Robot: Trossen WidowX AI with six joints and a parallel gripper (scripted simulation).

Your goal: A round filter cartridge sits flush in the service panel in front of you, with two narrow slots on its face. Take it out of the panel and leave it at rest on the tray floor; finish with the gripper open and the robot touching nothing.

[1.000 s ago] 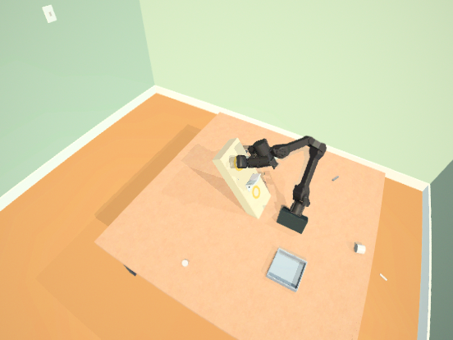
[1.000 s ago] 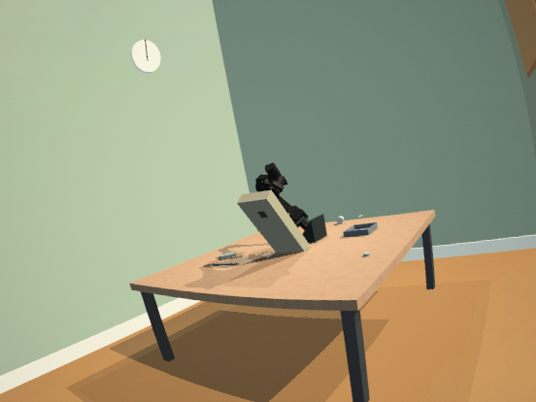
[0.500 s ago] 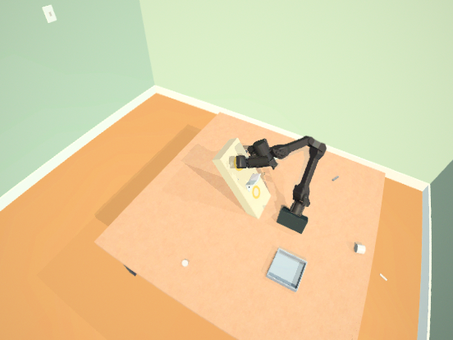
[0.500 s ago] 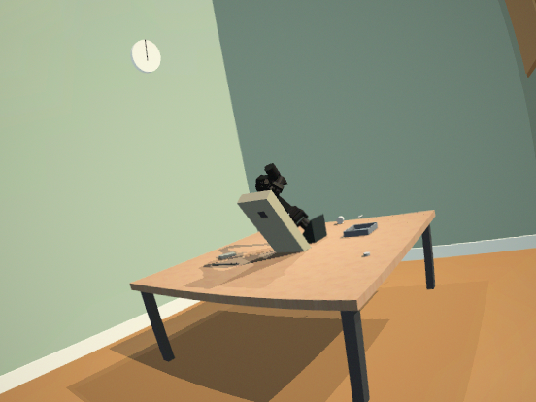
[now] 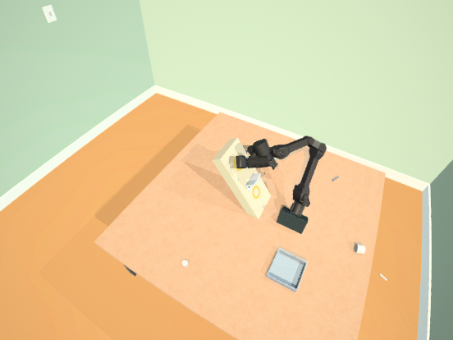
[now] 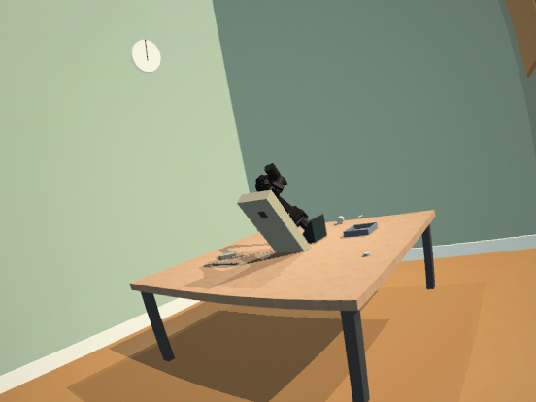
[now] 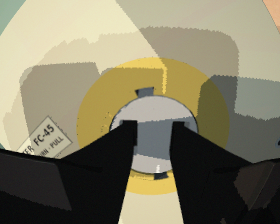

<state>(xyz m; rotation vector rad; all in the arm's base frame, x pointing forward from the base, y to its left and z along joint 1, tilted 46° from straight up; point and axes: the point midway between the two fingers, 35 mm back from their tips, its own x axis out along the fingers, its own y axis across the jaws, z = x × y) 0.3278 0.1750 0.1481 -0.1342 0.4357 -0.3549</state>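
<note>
The round filter cartridge lies 1 cm below my gripper tip and 1 cm ahead of it. Also, from my gripper tip: grey tray: 44 cm behind, 26 cm to the left, 25 cm below; then cream card: 39 cm to the right, 26 cm below, 5 cm behind; then cream service panel: 8 cm below, 4 cm behind.
</note>
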